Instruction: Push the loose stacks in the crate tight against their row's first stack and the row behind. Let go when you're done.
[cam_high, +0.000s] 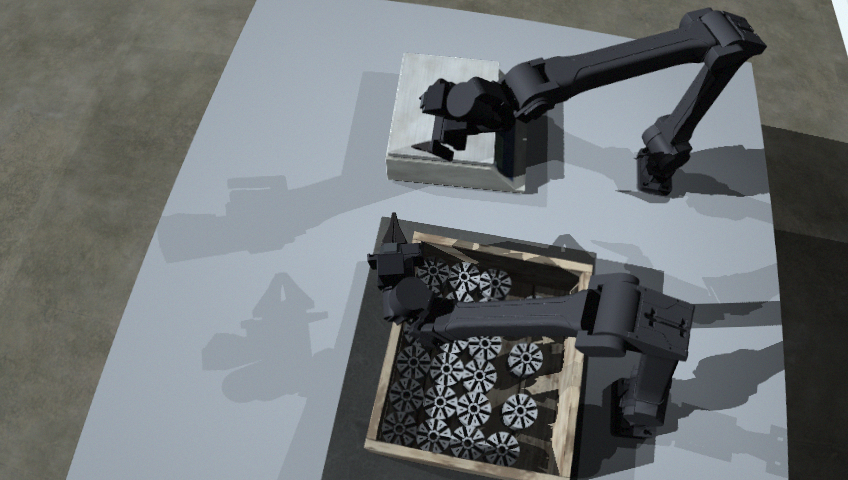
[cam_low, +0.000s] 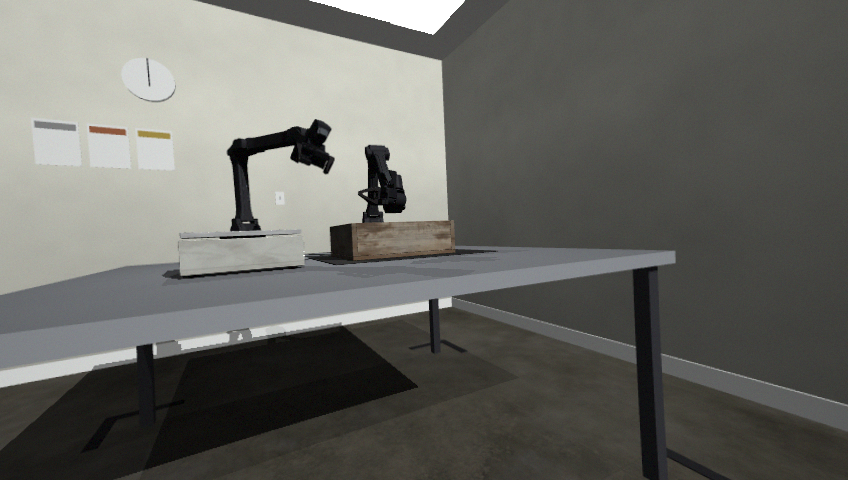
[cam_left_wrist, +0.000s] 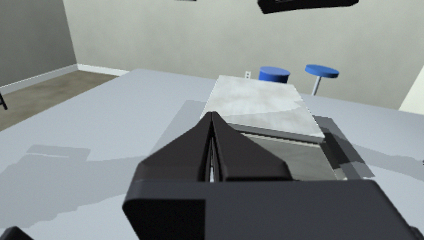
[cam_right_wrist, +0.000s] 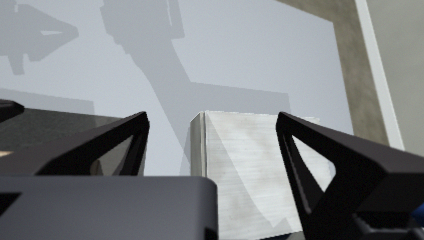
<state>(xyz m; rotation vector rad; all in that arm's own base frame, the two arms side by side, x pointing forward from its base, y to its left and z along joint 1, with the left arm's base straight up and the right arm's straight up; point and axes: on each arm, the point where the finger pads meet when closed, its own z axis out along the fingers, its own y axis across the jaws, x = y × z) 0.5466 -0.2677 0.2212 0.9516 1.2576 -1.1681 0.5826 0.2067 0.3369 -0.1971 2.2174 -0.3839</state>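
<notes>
The wooden crate lies 23 cm behind my left hand, 18 cm to the left of it and 20 cm below it. Round my left hand: dark mat (21 cm behind, 22 cm to the left, 25 cm below).
</notes>
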